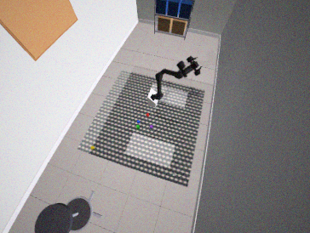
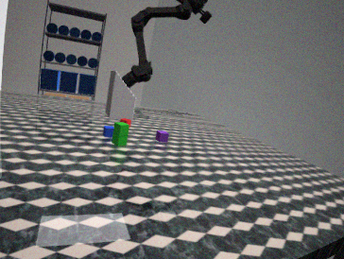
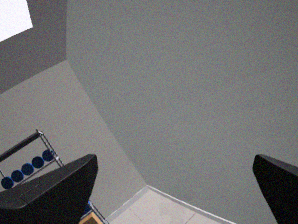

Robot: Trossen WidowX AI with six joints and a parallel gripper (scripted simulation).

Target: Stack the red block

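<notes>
My gripper tip is now 450 mm short of the red block, 360 mm to the left of it and 620 mm above it. Round my gripper tip: yellow block (1100 mm ahead, 760 mm to the right, 630 mm below); then purple block (580 mm ahead, 250 mm to the right, 620 mm below); then blue block (590 mm ahead, 430 mm to the right, 630 mm below).
</notes>
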